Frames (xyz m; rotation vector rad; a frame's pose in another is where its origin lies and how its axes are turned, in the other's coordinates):
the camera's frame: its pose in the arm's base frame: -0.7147 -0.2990 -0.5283 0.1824 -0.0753 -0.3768
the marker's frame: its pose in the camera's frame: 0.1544 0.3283 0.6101 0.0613 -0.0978 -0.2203
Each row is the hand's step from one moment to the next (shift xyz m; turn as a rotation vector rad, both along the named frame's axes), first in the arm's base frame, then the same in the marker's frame.
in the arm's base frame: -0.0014 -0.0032 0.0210 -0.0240 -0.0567 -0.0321
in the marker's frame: 0.0025 0.0022 0.0210 0.0106 -0.0667 -0.0160
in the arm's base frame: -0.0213 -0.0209 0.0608 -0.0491 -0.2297 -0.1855
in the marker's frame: -0.0001 -0.0121 0.0666 0.0773 -0.2590 -0.1286
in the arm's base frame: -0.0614 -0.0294 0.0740 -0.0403 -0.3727 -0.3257
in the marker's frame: -0.0266 -0.0371 0.0896 0.1553 -0.4054 -0.2411
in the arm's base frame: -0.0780 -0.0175 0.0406 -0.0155 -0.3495 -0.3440
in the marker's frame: -0.0498 -0.0454 0.0591 0.1605 -0.3783 -0.2680
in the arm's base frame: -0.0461 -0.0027 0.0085 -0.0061 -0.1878 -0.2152
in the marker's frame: -0.0351 -0.0249 0.0188 0.0855 -0.2101 -0.1737
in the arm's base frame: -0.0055 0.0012 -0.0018 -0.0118 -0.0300 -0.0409
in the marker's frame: -0.0053 -0.0025 -0.0007 0.0043 -0.0411 -0.0316
